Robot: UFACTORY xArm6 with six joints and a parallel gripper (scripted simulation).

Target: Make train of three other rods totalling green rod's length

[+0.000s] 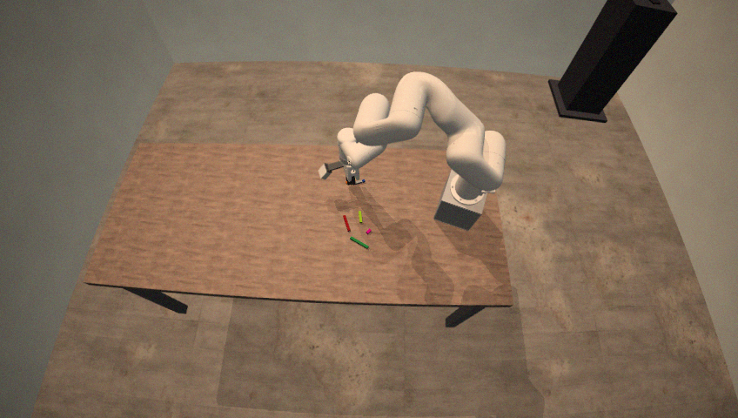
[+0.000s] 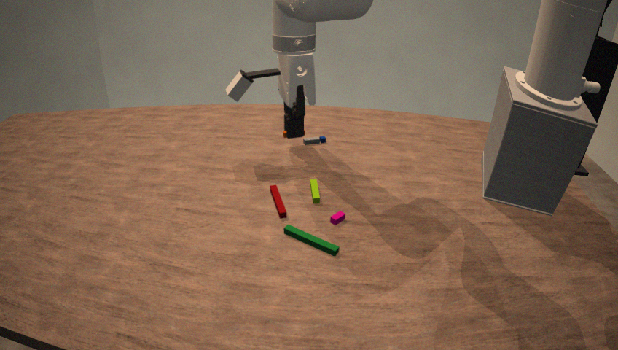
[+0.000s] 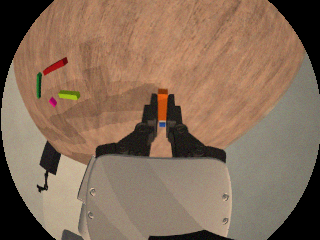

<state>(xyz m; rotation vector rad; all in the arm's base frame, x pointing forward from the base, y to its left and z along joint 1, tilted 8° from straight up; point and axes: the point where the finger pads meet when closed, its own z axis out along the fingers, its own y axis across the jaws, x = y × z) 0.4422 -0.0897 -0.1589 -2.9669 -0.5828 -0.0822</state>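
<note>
Right now the grey rod is 4 cm below my hand, 3 cm behind it and 1 cm to the right of it. The rest, counted from my hand: small blue rod: 5 cm behind, 4 cm below, 2 cm to the right; then orange rod: 2 cm below; then lime rod: 15 cm to the left, 5 cm behind, 4 cm below.
</note>
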